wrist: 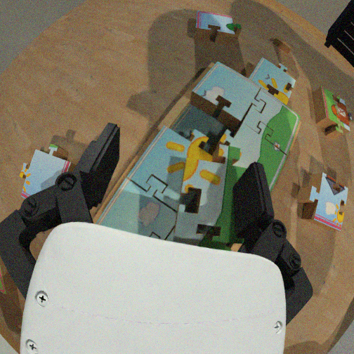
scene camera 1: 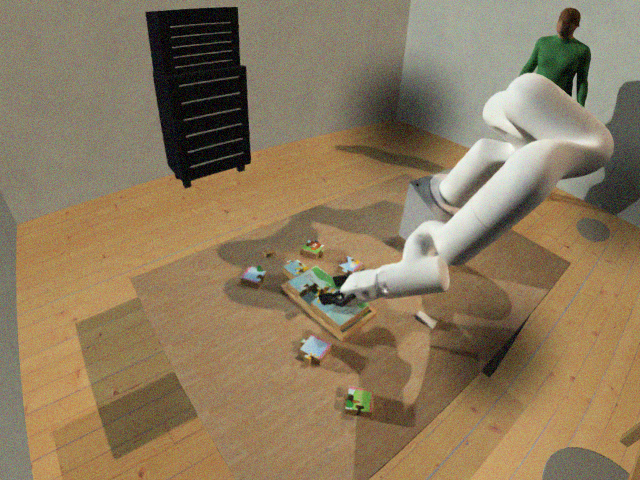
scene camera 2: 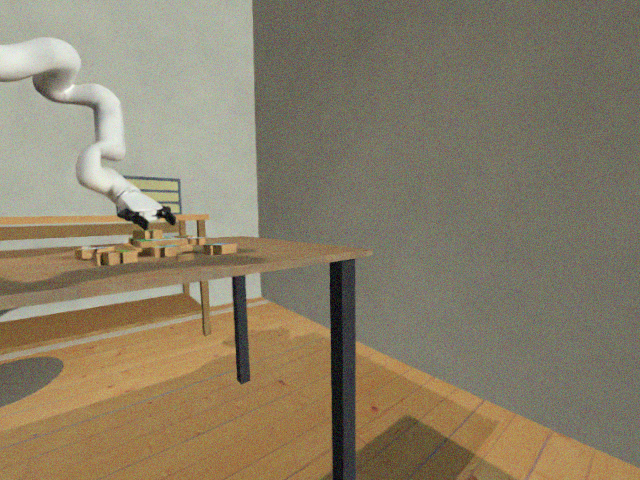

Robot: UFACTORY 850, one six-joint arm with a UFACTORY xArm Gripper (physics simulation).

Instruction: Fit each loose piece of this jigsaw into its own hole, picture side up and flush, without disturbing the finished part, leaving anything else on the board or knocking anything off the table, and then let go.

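My gripper (scene camera 1: 332,290) (scene camera 2: 159,224) (wrist: 183,157) is open and empty, tilted, low over the jigsaw board (scene camera 1: 358,327) (wrist: 127,173). A piece with sun rays, pale sky and green (scene camera 2: 147,234) (wrist: 210,194) lies raised on the board, between the fingers in the wrist view but not gripped. A dark hole (wrist: 197,122) shows beyond it. Loose on the table are a sky piece (scene camera 1: 253,276) (wrist: 215,22), a sun piece (scene camera 1: 295,267) (wrist: 270,77) close by the board, a red-and-green piece (scene camera 1: 312,249) (wrist: 335,112), a cloud piece (scene camera 1: 350,264) (wrist: 331,202), a pink-edged sky piece (scene camera 1: 315,347) (wrist: 45,172) and a green piece (scene camera 1: 360,400).
A small wooden bit (scene camera 1: 268,253) (wrist: 281,45) lies beyond the sun piece. A white block (scene camera 1: 425,319) lies on the table (scene camera 1: 248,372) right of the board. The arm's base (scene camera 1: 421,211) stands at the back. A black cabinet (scene camera 1: 201,98) and a person in green (scene camera 1: 560,62) are farther off.
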